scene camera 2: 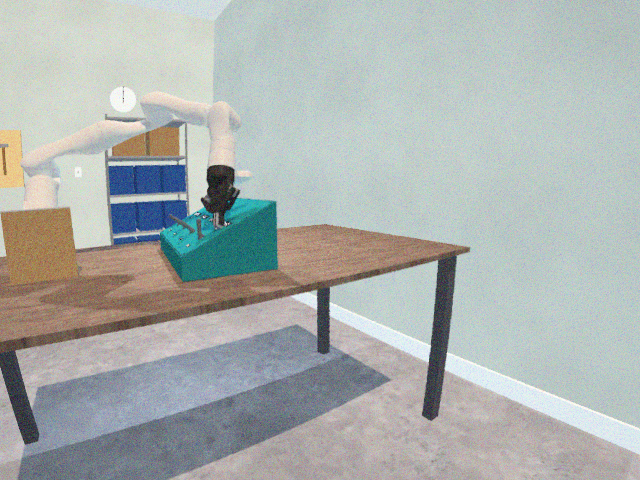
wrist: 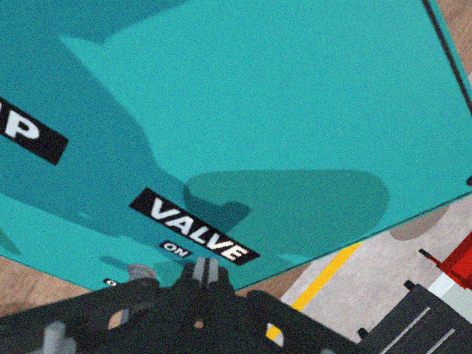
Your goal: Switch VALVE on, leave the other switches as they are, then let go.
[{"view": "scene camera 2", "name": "my gripper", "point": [218, 227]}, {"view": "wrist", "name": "my gripper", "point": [205, 271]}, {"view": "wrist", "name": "teal switch box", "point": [142, 142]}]
